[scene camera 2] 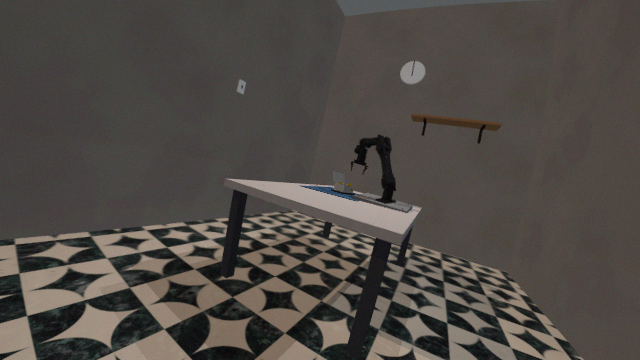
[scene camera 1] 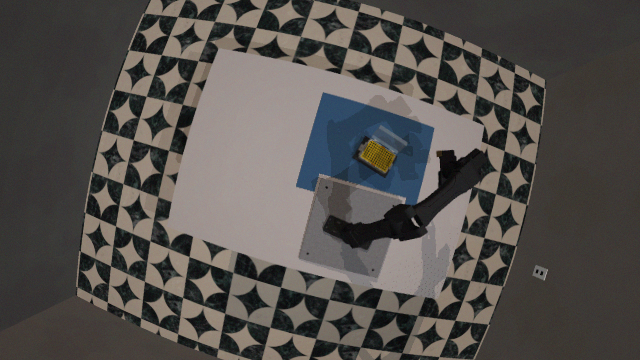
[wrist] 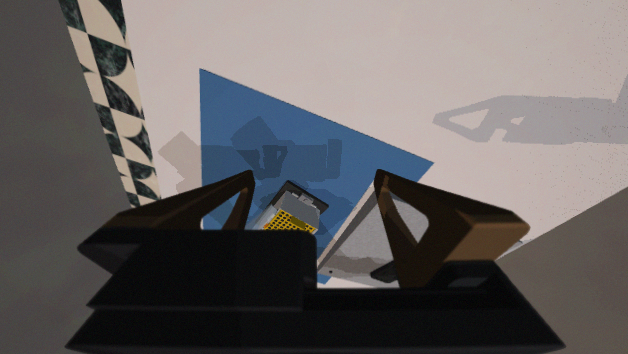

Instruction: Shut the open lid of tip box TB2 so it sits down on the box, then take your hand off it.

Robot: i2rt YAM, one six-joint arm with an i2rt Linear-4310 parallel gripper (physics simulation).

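Frame: origin at the arm's base, x right, y back, z down, level; metres.
Where they show: gripper, between the fingertips: [scene camera 2: 356, 173] [scene camera 1: 439, 169] [wrist: 314, 176]; arm's base, origin of its link: [scene camera 2: 385, 201] [scene camera 1: 348, 232].
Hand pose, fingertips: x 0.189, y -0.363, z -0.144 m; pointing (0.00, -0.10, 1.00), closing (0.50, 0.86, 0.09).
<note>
Each offset is from my fingertips to the top centre of the thing. "spot": to the spot under its first point. Level surfaces: height alone.
The tip box @[dx -0.219, dy +0.044, dz +0.097 m] [scene camera 1: 378, 156] [scene camera 2: 343, 188] [wrist: 303, 204] holds yellow tips and stands on a blue mat @[dz +0.163 m] [scene camera 1: 312, 165] [wrist: 220, 100]. Its label cannot be read. Its clear lid @[spot: dx -0.208, dy -0.027, dz +0.063 m] [scene camera 1: 390, 139] [scene camera 2: 339, 177] is open and stands up from one long side in the second scene view. In the wrist view the gripper body hides much of the box and most of the lid. My gripper [scene camera 1: 440, 167] [scene camera 2: 358, 171] [wrist: 314, 176] is open with its fingers wide apart and nothing between them. It hangs above the table, higher than the lid and apart from it.
A grey base plate [scene camera 1: 312, 240] [wrist: 357, 237] lies beside the mat and carries the arm. All this is on a white table @[dz +0.166 m] [scene camera 1: 240, 140] [scene camera 2: 280, 192] [wrist: 350, 60]. A wooden shelf [scene camera 2: 456, 122] and a round clock [scene camera 2: 413, 72] are on the wall.
</note>
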